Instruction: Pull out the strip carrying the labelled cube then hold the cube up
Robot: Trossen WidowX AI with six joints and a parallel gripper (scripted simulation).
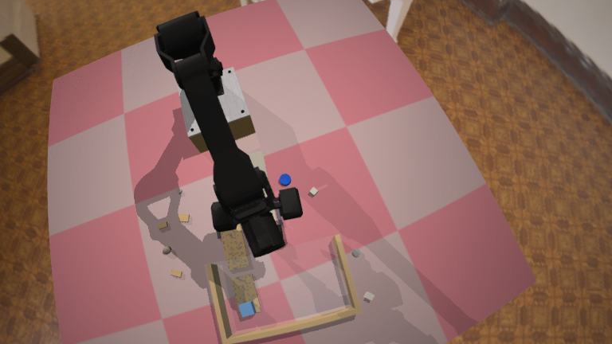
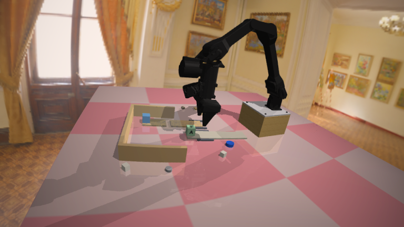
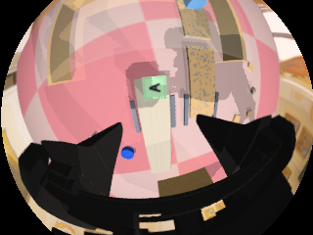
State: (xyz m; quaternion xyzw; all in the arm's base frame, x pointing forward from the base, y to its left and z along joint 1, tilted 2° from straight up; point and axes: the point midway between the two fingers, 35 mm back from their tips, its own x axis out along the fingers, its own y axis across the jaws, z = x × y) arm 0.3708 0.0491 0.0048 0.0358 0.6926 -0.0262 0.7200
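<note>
Right now my gripper tip is 90 mm past the blue disc, 80 mm to the right of it and 60 mm above it. Also, from my gripper tip: grey disc (140 mm ahead, 200 mm to the left, 60 mm below).
</note>
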